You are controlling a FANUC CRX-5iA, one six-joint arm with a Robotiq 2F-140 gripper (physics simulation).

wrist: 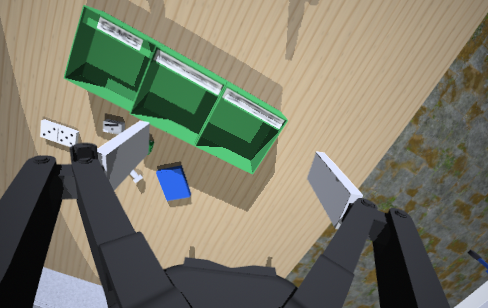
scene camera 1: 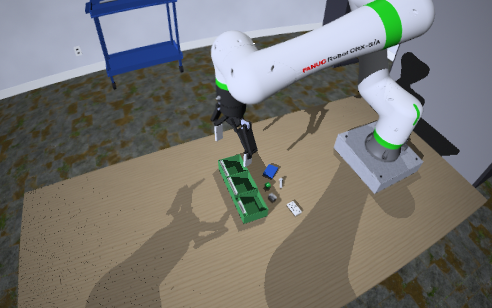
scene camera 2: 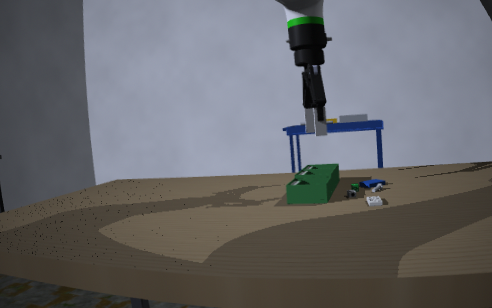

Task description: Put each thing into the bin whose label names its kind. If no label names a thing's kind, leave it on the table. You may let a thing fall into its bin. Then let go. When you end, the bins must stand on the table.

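Places are measured from the arm's base along level axes (x back, y left, z down), in millimetres.
Where they show: gripper, fingertip midpoint: point(wrist: 232, 152) point(scene camera 1: 232, 151) point(scene camera 2: 315, 134); arm's base, origin of the base link: point(scene camera 1: 381, 148).
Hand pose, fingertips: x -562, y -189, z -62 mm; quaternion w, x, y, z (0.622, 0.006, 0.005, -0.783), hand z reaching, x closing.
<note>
Each offset is from my fingertips to the top centre of the thing. Level surfaces: height alone.
My gripper point(scene camera 1: 233, 146) point(scene camera 2: 315, 125) point(wrist: 232, 152) is open and empty, high above the table near the green bins @(dx -2, dy +71, dz +83 mm) point(scene camera 1: 256, 218) point(scene camera 2: 307, 194) point(wrist: 187, 135). The three joined bins stand on the table. One end label @(dx -43, dy +151, dz +94 mm) point(wrist: 120, 33) reads GAMES; the other two are too slanted to read. No things show inside. Beside the bins lie a white domino with black dots @(dx +120, dy +220, dz +123 mm) point(scene camera 1: 294, 208) point(scene camera 2: 374, 201) point(wrist: 59, 132), a small grey part @(dx +78, dy +147, dz +118 mm) point(scene camera 1: 272, 197) point(scene camera 2: 351, 193) point(wrist: 113, 125), a small green thing @(dx +87, dy +97, dz +114 mm) point(scene camera 1: 268, 185) point(scene camera 2: 355, 187) point(wrist: 151, 146), partly hidden by a finger in the wrist view, a white bolt-like piece @(dx +137, dy +109, dz +116 mm) point(scene camera 1: 281, 182) point(scene camera 2: 377, 188) point(wrist: 135, 176) and a blue block @(dx +132, dy +43, dz +120 mm) point(scene camera 1: 270, 171) point(scene camera 2: 373, 183) point(wrist: 174, 183).
The arm's grey base block point(scene camera 1: 372, 165) stands on the wooden table @(dz +130 mm) point(scene camera 1: 125, 200) point(scene camera 2: 165, 225), to the right of the loose things in scene camera 1. A blue cart point(scene camera 1: 145, 58) point(scene camera 2: 380, 150) stands on the floor behind the table.
</note>
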